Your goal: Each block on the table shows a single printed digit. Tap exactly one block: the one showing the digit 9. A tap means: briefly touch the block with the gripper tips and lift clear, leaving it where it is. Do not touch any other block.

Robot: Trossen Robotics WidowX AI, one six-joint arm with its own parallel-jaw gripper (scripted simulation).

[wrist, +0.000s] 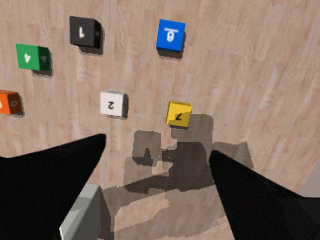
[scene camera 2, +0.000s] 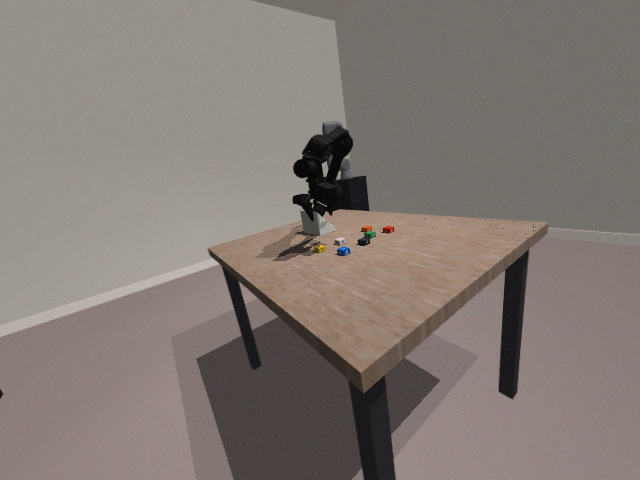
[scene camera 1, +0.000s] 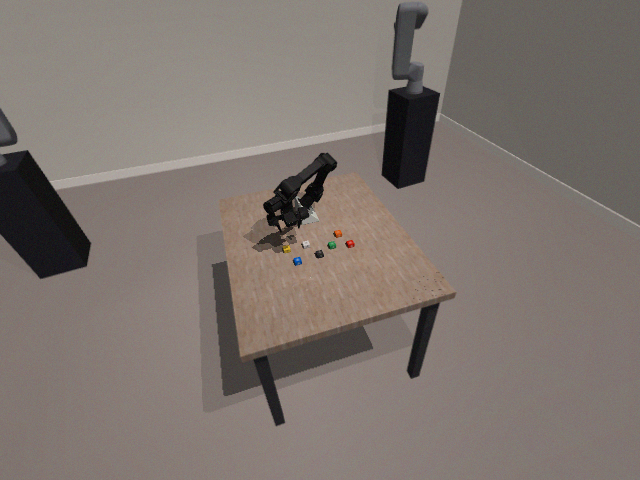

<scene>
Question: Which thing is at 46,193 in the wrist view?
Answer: The gripper.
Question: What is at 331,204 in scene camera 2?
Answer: The gripper.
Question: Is the gripper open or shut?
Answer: Open.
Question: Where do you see a black block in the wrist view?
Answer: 84,32
</scene>
